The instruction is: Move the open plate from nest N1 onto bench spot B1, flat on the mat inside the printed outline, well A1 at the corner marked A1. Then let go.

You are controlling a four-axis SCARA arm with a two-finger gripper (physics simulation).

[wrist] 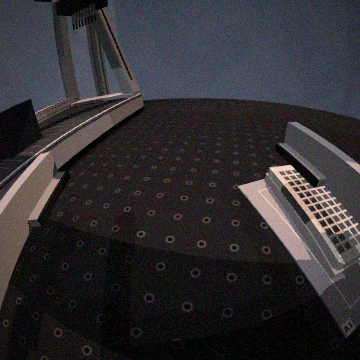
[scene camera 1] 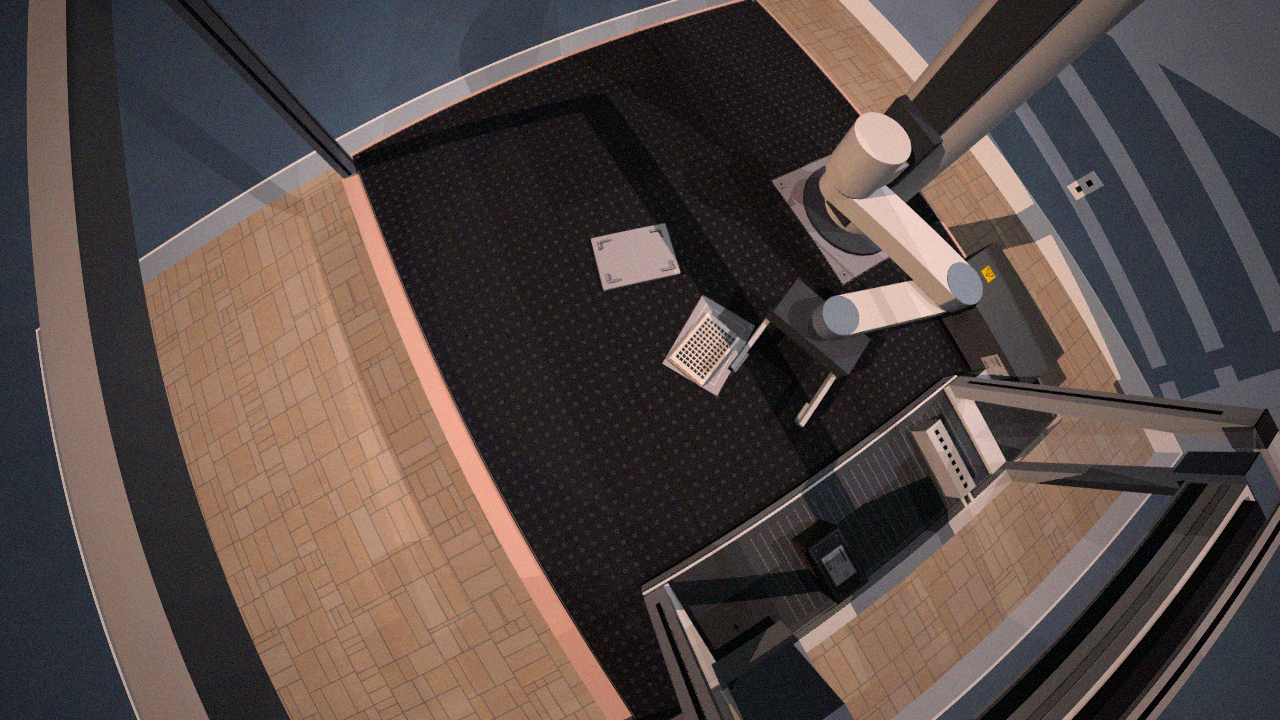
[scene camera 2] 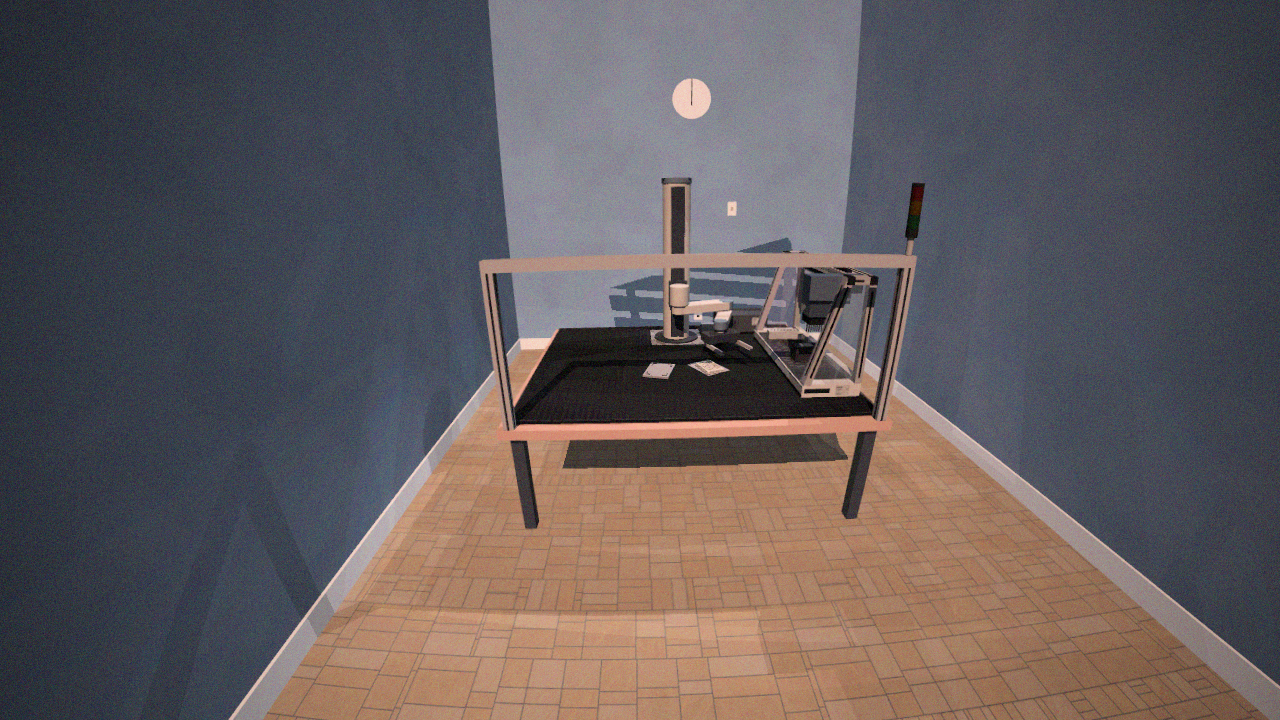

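Where they show: gripper, fingertip midpoint: (wrist: 172, 144) (scene camera 1: 765, 397) (scene camera 2: 737, 351); arm's base at its link origin: (scene camera 2: 676, 338).
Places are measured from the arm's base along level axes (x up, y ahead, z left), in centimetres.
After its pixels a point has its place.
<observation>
The open plate (scene camera 1: 704, 347) @(x 2.8, y 51.2, z 11.6 cm) (scene camera 2: 709, 366) @(x 2.9, y 52.0, z 11.7 cm) (wrist: 320, 210) @(x 2.8, y 49.3, z 13.6 cm), pale with a grid of wells, appears to lie flat on bench spot B1 (scene camera 1: 713, 388) @(x 1.5, y 53.5, z 19.5 cm) (wrist: 292, 245) @(x 1.5, y 46.6, z 16.5 cm), a light card with a printed outline. The corner mark A1 shows at lower right in the wrist view; which well is A1 cannot be told. Nest N1 (scene camera 1: 635, 257) @(x 2.5, y 53.5, z -11.8 cm) (scene camera 2: 658, 369) @(x 2.4, y 53.4, z -12.7 cm), a light base with corner brackets, holds no plate. My gripper (scene camera 1: 780, 371) (scene camera 2: 729, 347) @(x 8.5, y 47.7, z 25.7 cm) (wrist: 172, 144) @(x 8.5, y 47.7, z 25.7 cm) is wide open and empty, offset to one side of the plate. One finger is close beside the plate, the other over the mat.
A framed deck machine (scene camera 2: 830, 390) @(x 4.2, y 84.9, z 57.4 cm) stands at the right, with a dark box (scene camera 1: 836, 559) @(x 13.3, y 52.9, z 56.2 cm) and a white slotted rack (scene camera 1: 950, 458) @(x 10.7, y 20.7, z 56.3 cm) on its deck. A dark grey box (scene camera 1: 1006, 313) @(x 12.7, y -10.4, z 39.4 cm) stands near the arm's base. Uprights of a bench frame stand at the table corners.
</observation>
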